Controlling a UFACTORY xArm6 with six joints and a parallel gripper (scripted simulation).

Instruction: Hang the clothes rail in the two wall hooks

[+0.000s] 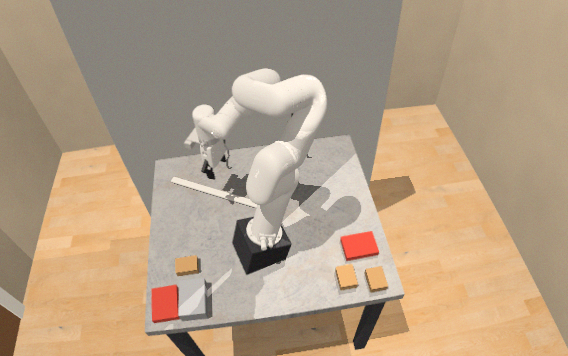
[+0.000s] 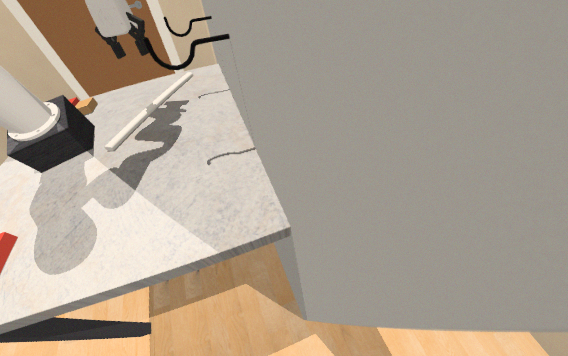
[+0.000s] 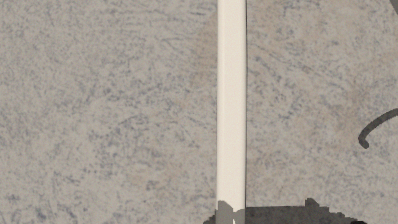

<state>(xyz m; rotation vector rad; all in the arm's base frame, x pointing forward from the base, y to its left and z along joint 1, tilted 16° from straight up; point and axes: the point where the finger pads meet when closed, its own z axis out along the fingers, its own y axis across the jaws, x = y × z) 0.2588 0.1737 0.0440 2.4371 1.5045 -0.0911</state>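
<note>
Right now the white clothes rail is 17 cm below my hand. From my hand the other things lie so: grey block (46 cm behind, 15 cm below, 11 cm to the left); then grey wall (29 cm ahead, 25 cm above, 14 cm to the right).
</note>
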